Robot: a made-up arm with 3 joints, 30 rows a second.
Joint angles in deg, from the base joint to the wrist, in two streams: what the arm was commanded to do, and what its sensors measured. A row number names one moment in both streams.
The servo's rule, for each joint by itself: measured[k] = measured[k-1] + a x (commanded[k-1-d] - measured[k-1]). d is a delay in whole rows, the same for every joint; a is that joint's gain. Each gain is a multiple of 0.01, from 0.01 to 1. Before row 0 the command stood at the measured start. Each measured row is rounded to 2 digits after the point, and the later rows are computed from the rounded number. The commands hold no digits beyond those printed.
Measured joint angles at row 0:
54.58, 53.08, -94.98
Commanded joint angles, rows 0 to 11:
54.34, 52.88, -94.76
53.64, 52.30, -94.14
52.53, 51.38, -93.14
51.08, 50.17, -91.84
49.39, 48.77, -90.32
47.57, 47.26, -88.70
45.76, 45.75, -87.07
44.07, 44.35, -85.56
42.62, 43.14, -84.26
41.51, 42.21, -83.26
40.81, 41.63, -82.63
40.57, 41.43, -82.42
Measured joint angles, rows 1 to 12:
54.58, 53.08, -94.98
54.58, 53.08, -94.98
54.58, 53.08, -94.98
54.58, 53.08, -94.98
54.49, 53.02, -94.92
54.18, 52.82, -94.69
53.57, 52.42, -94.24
52.65, 51.79, -93.54
51.44, 50.94, -92.61
50.01, 49.91, -91.48
48.44, 48.75, -90.20
46.82, 47.52, -88.85
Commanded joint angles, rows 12 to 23:
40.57, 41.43, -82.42
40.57, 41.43, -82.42
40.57, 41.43, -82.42
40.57, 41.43, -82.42
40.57, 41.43, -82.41
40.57, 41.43, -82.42
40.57, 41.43, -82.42
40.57, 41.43, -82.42
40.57, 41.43, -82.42
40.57, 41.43, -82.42
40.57, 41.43, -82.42
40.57, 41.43, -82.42
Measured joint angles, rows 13 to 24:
45.27, 46.29, -87.52
43.88, 45.15, -86.28
42.74, 44.16, -85.22
41.94, 43.40, -84.41
41.43, 42.85, -83.83
41.11, 42.45, -83.42
40.91, 42.16, -83.13
40.78, 41.96, -82.92
40.70, 41.81, -82.77
40.65, 41.70, -82.67
40.62, 41.62, -82.60
40.60, 41.57, -82.55

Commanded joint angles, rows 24 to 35:
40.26, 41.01, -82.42
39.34, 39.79, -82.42
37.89, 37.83, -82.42
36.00, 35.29, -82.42
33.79, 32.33, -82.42
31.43, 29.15, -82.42
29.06, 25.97, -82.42
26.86, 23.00, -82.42
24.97, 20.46, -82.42
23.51, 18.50, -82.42
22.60, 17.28, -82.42
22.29, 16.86, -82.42
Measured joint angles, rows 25 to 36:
40.59, 41.53, -82.51
40.58, 41.50, -82.48
40.58, 41.48, -82.46
40.58, 41.47, -82.45
40.46, 41.34, -82.44
40.05, 40.91, -82.43
39.25, 40.05, -82.43
38.05, 38.72, -82.43
36.47, 36.93, -82.43
34.61, 34.75, -82.43
32.56, 32.29, -82.43
30.45, 29.69, -82.43

